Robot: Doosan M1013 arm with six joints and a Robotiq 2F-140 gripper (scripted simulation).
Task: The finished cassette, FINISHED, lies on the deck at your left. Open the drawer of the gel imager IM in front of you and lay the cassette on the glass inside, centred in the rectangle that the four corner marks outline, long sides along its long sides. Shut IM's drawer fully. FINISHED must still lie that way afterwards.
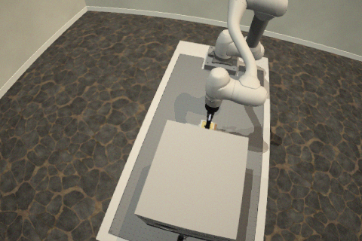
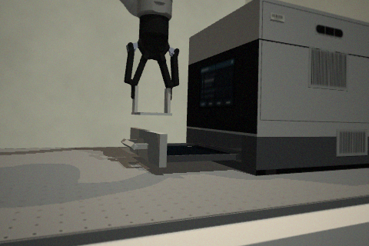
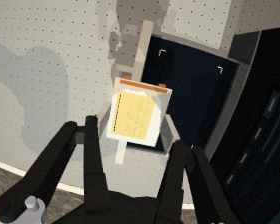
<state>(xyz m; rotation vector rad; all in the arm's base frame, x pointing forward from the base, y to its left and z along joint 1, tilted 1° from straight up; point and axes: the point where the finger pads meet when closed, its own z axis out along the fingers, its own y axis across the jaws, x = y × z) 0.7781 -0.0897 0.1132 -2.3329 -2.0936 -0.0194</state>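
Now: hand 10 mm to the right of the cassette FINISHED and 30 mm above it.
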